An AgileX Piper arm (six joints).
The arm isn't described. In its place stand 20 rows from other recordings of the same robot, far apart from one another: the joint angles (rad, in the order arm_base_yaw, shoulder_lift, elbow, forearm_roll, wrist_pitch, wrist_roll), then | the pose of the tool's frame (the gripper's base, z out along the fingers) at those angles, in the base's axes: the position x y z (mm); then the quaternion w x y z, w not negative.
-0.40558, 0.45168, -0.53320, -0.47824, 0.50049, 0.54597 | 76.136, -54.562, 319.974, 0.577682, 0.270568, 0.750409, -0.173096
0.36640, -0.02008, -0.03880, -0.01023, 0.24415, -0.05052 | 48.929, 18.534, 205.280, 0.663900, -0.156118, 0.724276, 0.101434
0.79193, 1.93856, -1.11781, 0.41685, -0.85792, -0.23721 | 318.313, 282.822, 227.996, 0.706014, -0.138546, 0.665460, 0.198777
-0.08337, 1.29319, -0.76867, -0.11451, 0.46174, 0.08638 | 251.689, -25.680, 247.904, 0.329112, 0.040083, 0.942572, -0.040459
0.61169, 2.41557, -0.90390, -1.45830, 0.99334, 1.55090 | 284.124, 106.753, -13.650, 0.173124, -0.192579, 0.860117, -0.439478
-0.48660, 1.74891, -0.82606, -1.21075, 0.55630, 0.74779 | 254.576, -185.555, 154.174, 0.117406, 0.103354, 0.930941, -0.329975
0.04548, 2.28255, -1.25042, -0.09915, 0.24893, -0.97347 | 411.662, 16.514, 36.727, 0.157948, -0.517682, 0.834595, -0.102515
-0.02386, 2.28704, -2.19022, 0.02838, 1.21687, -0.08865 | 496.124, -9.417, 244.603, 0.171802, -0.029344, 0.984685, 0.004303
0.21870, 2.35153, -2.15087, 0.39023, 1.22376, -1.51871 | 480.643, 140.172, 207.757, 0.205240, -0.715329, 0.663028, 0.081089
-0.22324, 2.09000, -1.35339, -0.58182, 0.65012, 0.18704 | 399.481, -121.731, 134.447, 0.125845, -0.005139, 0.970582, -0.205199
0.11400, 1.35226, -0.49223, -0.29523, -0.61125, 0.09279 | 256.167, 44.625, 231.475, 0.638686, -0.154422, 0.751983, 0.052488
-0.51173, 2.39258, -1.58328, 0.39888, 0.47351, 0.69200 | 418.830, -216.744, 55.547, 0.171108, 0.674122, 0.705228, 0.137604
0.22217, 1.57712, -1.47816, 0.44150, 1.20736, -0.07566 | 306.893, 106.587, 346.912, 0.154488, -0.102149, 0.956114, 0.227036
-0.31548, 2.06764, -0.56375, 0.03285, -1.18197, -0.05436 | 300.715, -101.057, 87.276, 0.607321, 0.116371, 0.776389, -0.121818
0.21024, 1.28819, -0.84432, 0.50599, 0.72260, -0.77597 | 235.046, 79.982, 264.859, 0.283756, -0.319586, 0.894340, 0.132300
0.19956, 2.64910, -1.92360, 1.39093, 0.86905, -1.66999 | 497.448, 170.371, 45.764, 0.354924, -0.380968, 0.775916, 0.356155
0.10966, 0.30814, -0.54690, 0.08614, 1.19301, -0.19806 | 30.914, 10.725, 277.485, 0.345904, -0.142628, 0.926950, 0.027785
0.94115, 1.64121, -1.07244, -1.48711, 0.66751, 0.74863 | 252.627, 251.414, 268.055, 0.491934, -0.499320, 0.674898, -0.230637
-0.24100, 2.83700, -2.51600, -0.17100, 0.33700, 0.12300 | 587.925, -149.771, 85.408, 0.473104, 0.102015, 0.870286, -0.091474
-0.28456, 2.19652, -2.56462, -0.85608, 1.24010, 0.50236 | 426.688, -192.535, 421.619, 0.391373, 0.346077, 0.766296, -0.373962
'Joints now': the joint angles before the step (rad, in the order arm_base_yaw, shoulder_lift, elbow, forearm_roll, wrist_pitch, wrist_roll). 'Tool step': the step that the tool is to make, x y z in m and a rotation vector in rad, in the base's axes. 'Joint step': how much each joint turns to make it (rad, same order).
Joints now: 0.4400, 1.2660, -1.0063, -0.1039, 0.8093, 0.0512
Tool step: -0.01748, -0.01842, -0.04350, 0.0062, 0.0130, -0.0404
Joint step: -0.0446, -0.0567, 0.2172, -0.0004, -0.1510, 0.0134
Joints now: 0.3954, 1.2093, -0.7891, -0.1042, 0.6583, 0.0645
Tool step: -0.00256, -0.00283, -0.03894, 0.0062, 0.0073, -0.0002
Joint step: -0.0128, 0.0395, 0.1329, -0.0016, -0.1686, 0.0050
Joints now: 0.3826, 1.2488, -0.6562, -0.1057, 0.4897, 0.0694
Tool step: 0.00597, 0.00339, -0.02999, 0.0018, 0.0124, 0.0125
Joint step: -0.0010, 0.0897, 0.0594, -0.0023, -0.1390, 0.0002
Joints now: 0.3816, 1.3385, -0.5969, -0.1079, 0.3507, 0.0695
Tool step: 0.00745, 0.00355, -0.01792, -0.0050, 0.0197, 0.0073
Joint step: -0.0002, 0.0792, 0.0092, -0.0028, -0.0687, 0.0001
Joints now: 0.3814, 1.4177, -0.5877, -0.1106, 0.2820, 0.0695
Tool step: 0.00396, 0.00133, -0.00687, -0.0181, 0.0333, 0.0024
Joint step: 0.0000, 0.0392, -0.0132, -0.0046, 0.0118, -0.0002
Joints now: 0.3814, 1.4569, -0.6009, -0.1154, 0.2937, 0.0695
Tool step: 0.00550, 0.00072, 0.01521, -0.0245, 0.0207, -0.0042
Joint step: 0.0000, -0.0159, -0.0650, -0.0085, 0.1100, 0.0001
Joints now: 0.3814, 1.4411, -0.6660, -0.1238, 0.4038, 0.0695
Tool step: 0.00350, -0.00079, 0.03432, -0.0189, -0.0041, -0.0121
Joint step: 0.0000, -0.0584, -0.1008, -0.0086, 0.1638, -0.0001
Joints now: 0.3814, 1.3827, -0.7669, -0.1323, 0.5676, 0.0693
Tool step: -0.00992, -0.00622, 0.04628, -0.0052, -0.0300, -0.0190
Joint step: 0.0001, -0.1076, -0.0962, -0.0064, 0.1795, -0.0004
